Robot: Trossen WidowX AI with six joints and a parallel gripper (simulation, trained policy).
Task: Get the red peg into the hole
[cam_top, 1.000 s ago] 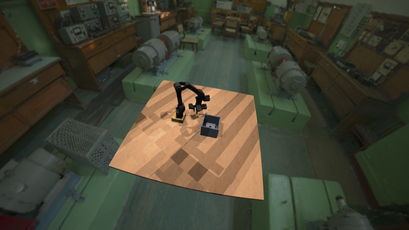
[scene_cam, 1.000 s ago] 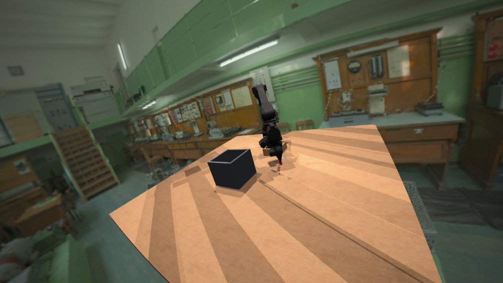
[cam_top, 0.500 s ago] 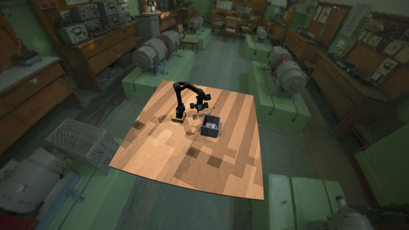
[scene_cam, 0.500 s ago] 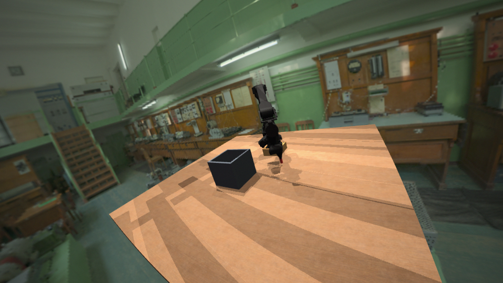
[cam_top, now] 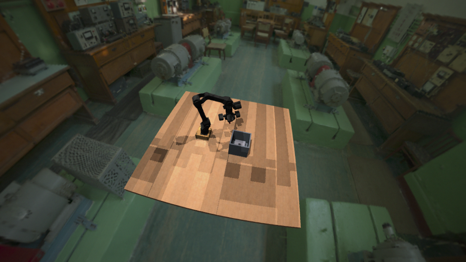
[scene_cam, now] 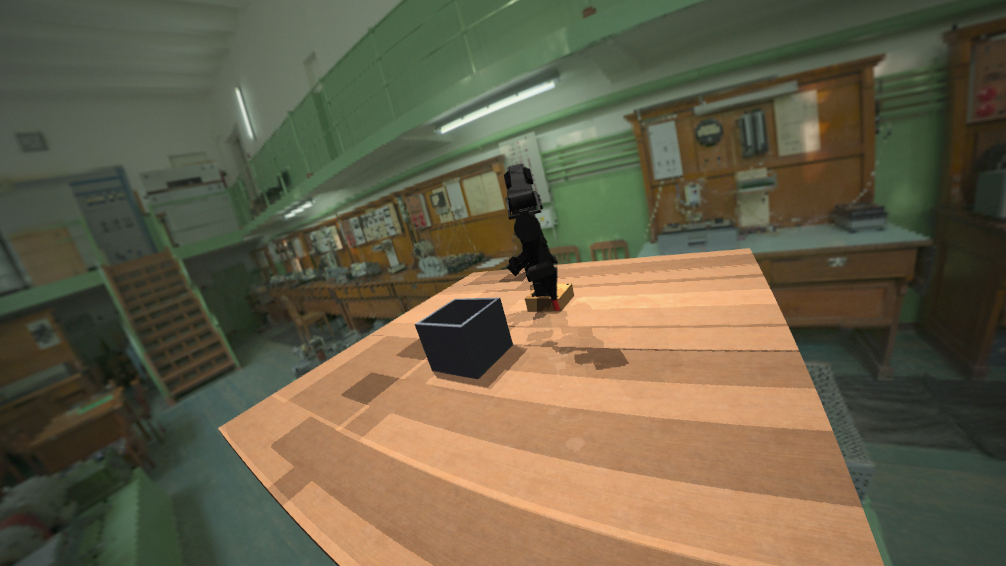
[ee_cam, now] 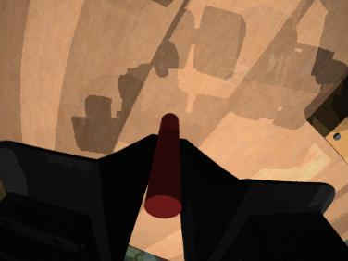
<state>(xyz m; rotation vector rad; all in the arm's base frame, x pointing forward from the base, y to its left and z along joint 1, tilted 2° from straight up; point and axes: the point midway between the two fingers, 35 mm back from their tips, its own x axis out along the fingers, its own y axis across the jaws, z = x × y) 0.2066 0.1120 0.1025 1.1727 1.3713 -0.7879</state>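
The plate lies 110 mm ahead of my gripper tip, 220 mm to the right of it and 60 mm below it. Round my gripper tip: red peg: 10 mm above.
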